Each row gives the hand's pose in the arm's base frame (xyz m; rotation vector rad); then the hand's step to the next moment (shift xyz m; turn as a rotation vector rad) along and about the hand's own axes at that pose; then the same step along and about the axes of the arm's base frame.
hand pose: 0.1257 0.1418 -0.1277 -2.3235 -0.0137 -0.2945
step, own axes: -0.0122 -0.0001 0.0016 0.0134 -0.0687 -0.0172
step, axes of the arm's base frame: -0.0115 0.0022 -0.0036 0.0026 0.0346 0.0632
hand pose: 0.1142 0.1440 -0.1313 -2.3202 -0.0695 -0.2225
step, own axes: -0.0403 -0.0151 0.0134 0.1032 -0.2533 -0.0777
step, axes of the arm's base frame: -0.0396 0.0209 -0.0056 0.0605 0.1160 0.2525
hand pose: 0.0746 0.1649 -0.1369 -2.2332 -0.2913 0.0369
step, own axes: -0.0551 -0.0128 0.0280 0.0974 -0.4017 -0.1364
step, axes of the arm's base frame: -0.0596 0.0170 -0.0118 0.0332 0.1592 0.4037
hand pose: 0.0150 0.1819 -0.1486 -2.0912 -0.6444 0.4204
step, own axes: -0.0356 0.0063 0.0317 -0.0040 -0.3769 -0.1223
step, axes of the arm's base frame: -0.0432 -0.0031 -0.0208 -0.0489 0.0971 0.3811
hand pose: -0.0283 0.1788 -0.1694 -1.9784 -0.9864 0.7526
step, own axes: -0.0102 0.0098 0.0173 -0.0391 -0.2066 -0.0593
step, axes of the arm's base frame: -0.0149 -0.0058 -0.0156 -0.0520 0.0253 0.2107
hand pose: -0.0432 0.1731 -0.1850 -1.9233 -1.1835 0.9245
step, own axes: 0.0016 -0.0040 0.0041 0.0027 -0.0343 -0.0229
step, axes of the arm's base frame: -0.0046 0.0036 0.0009 0.0054 0.0102 0.0397
